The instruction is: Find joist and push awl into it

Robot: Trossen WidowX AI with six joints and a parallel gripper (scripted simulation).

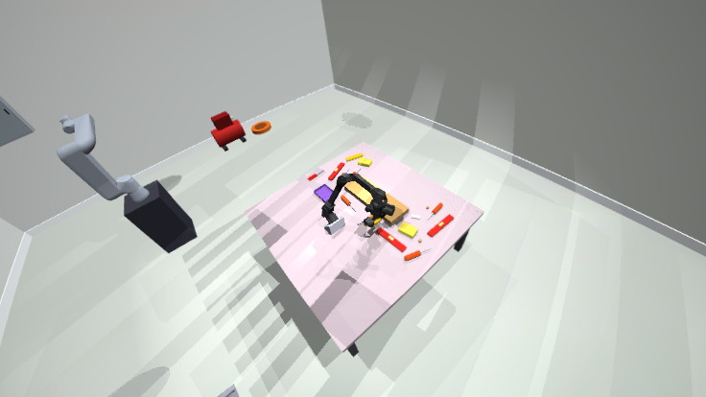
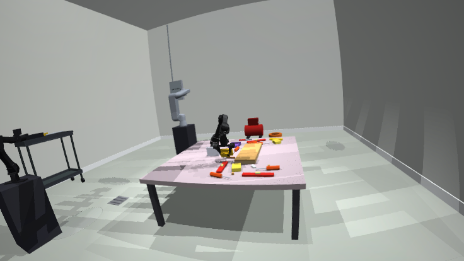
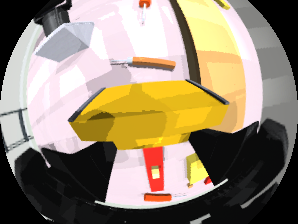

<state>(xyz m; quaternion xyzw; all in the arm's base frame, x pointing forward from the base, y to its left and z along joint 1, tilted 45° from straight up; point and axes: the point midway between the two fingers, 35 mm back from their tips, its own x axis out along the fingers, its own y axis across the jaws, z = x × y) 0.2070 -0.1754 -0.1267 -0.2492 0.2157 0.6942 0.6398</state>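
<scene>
My gripper tip is now 11 cm to the right of the orange-handled awl, 6 cm above it and 2 cm past it. From my gripper tip the other things lie so: yellow stud finder (1 cm to the left, 1 cm ahead); purple tray (53 cm to the left, 8 cm behind, 6 cm below).
</scene>
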